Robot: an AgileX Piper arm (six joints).
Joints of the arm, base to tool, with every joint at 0 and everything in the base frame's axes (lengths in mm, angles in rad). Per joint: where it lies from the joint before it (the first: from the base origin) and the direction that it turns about. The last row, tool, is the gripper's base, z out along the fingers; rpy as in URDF.
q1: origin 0 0 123 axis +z
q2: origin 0 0 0 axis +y
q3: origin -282.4 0 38.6 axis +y
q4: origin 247.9 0 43.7 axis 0.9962 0 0.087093
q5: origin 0 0 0 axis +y
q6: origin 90.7 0 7.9 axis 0.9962 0 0.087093
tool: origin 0 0 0 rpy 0 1.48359 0
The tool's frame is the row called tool.
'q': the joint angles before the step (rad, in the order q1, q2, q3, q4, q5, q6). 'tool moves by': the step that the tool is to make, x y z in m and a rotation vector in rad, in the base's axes. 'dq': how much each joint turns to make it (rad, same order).
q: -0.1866 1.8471 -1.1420 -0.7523 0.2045 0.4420
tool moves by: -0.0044 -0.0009 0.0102 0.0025 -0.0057 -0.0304
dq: 0.0002 -0.0298 -0.0005 0.0199 0.0342 0.0004
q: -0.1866 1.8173 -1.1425 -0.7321 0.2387 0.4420
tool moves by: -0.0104 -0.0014 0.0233 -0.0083 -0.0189 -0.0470
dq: 0.0001 -0.0678 -0.0004 0.0202 0.0642 0.0006
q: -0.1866 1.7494 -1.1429 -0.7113 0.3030 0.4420
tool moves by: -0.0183 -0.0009 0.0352 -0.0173 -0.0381 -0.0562
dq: 0.0001 -0.1051 -0.0001 0.0163 0.0845 0.0001
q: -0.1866 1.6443 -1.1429 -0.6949 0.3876 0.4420
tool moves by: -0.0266 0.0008 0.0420 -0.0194 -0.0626 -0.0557
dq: 0.0001 -0.1317 -0.0001 0.0119 0.0865 0.0002
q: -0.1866 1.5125 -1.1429 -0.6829 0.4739 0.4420
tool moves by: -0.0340 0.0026 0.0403 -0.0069 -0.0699 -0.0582
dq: 0.0000 -0.1413 -0.0001 0.0202 0.0905 -0.0022
